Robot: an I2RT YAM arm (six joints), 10 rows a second.
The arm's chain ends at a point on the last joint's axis. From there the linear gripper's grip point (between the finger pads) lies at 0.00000 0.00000 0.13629 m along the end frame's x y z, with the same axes.
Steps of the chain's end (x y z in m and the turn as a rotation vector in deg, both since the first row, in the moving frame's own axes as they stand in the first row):
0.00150, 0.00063, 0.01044, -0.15, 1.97, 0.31
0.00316, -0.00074, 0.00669, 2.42, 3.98, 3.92
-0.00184, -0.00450, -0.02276, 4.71, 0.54, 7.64
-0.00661, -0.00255, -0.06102, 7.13, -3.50, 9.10
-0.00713, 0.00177, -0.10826, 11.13, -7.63, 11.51
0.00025, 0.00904, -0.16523, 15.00, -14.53, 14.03
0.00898, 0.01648, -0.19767, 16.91, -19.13, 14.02
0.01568, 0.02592, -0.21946, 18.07, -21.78, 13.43
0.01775, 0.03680, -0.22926, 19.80, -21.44, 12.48
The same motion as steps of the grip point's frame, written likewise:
0.00618, 0.00100, 0.01036, -0.15, 1.97, 0.31
0.01281, -0.00616, 0.00624, 2.42, 3.98, 3.92
0.00018, -0.01557, -0.02323, 4.71, 0.54, 7.64
-0.01353, -0.02004, -0.06232, 7.13, -3.50, 9.10
-0.02235, -0.02609, -0.11201, 11.13, -7.63, 11.51
-0.02891, -0.02967, -0.17414, 15.00, -14.53, 14.03
-0.02977, -0.02748, -0.21091, 16.91, -19.13, 14.02
-0.02867, -0.02088, -0.23568, 18.07, -21.78, 13.43
-0.02568, -0.01334, -0.24649, 19.80, -21.44, 12.48

